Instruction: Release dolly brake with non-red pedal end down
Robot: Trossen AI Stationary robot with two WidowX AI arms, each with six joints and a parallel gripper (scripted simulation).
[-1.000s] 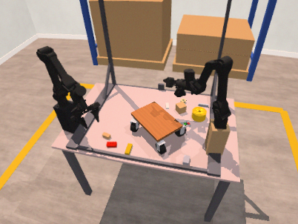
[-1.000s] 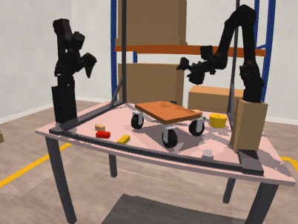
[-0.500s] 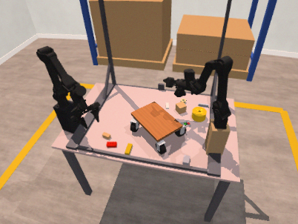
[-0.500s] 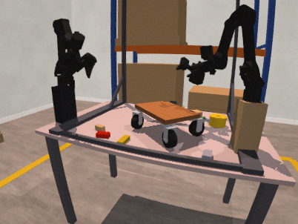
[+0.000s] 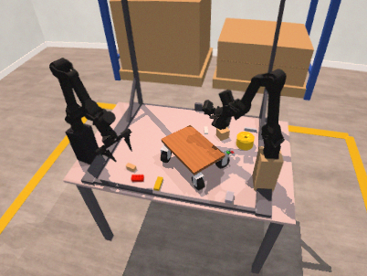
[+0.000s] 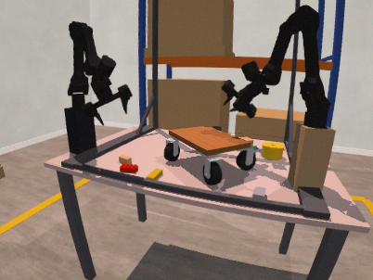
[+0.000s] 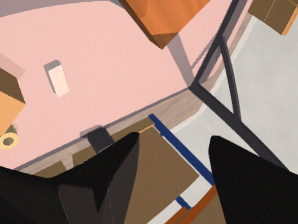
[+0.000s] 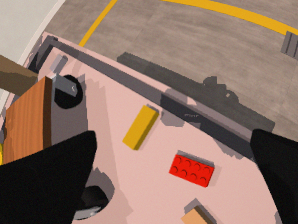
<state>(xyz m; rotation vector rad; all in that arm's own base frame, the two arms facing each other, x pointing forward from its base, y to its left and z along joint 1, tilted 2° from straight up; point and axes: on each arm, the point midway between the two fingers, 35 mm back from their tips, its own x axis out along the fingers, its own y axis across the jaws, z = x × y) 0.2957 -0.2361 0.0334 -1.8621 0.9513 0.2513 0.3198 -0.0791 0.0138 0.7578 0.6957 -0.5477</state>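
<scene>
Right now the brake pedal is 160 mm below my left hand, 120 mm to the left of it and 110 mm ahead of it. From my left hand the other things lie so: red brick (340 mm to the right, 310 mm ahead, 230 mm below); then tan block (400 mm to the right, 250 mm ahead, 230 mm below).
</scene>
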